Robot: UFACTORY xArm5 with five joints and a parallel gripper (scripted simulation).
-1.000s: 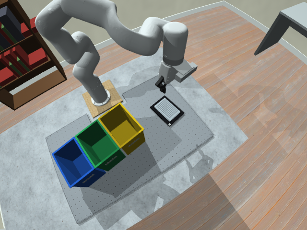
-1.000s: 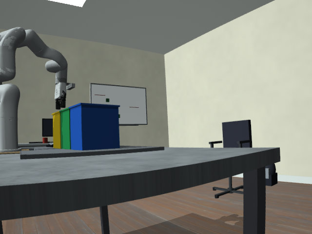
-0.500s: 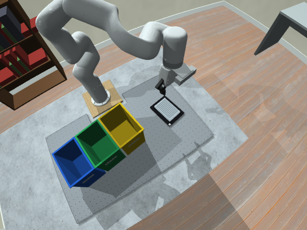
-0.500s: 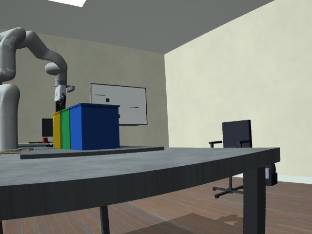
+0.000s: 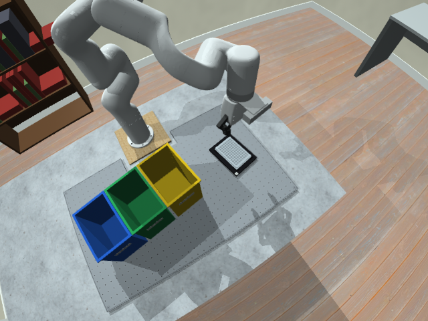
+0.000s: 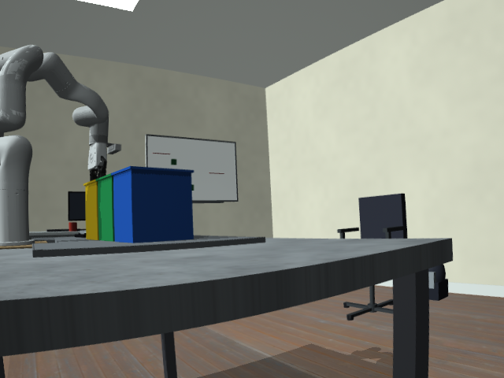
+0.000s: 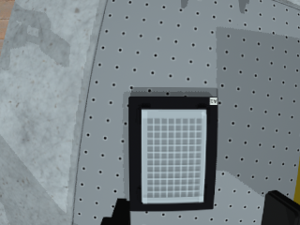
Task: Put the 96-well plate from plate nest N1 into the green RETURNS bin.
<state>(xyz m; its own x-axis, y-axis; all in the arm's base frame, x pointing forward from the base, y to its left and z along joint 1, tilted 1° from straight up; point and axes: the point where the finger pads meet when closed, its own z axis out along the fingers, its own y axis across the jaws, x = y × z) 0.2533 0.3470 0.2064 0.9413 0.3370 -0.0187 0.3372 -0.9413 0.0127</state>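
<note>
Now: the white 96-well plate 190 mm below my hand. Also, from my hand: green bin 390 mm to the right, 120 mm below, 100 mm ahead; black plate nest 200 mm below; yellow bin 270 mm to the right, 120 mm below, 60 mm ahead.
</note>
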